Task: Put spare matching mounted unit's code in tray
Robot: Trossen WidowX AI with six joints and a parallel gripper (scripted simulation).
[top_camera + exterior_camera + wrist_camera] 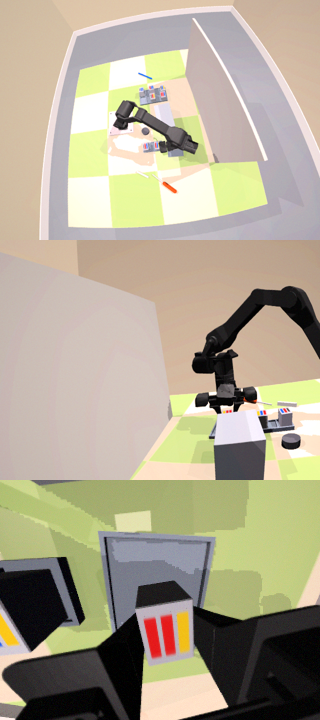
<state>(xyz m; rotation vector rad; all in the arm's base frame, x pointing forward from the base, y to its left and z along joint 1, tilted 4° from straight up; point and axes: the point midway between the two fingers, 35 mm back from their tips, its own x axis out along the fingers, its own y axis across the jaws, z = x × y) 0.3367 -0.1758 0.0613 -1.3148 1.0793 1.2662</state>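
My gripper tip is now 2 cm below the dark spare. Also, from my gripper tip: grey box 5 cm behind, 19 cm to the left, 3 cm above; grey tray 2 cm below; rack 14 cm behind, 1 cm to the left, 2 cm below.
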